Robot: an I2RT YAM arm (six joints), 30 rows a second.
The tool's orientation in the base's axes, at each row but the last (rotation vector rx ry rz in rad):
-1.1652 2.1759 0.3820
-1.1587 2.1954 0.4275
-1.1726 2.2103 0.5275
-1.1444 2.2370 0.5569
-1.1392 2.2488 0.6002
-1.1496 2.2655 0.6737
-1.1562 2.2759 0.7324
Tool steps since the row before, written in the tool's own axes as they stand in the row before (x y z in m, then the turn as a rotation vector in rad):
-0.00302 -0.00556 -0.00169 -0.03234 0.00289 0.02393
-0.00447 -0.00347 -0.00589 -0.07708 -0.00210 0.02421
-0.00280 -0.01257 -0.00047 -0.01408 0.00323 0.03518
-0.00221 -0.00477 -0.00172 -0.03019 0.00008 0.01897
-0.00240 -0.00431 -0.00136 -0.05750 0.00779 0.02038
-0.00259 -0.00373 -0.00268 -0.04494 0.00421 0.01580
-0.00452 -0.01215 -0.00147 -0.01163 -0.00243 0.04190
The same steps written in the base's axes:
0.00514 -0.00210 0.00347 0.02026 0.03476 0.00282
0.00262 -0.00231 0.00738 0.04367 0.06018 0.03168
0.01168 -0.00530 0.00125 0.01427 0.03077 -0.01720
0.00451 -0.00231 0.00221 0.01989 0.02915 0.00512
0.00439 -0.00175 0.00195 0.02738 0.05017 0.02270
0.00386 -0.00212 0.00290 0.02293 0.03816 0.01746
0.01223 -0.00443 0.00098 0.01544 0.03264 -0.02435

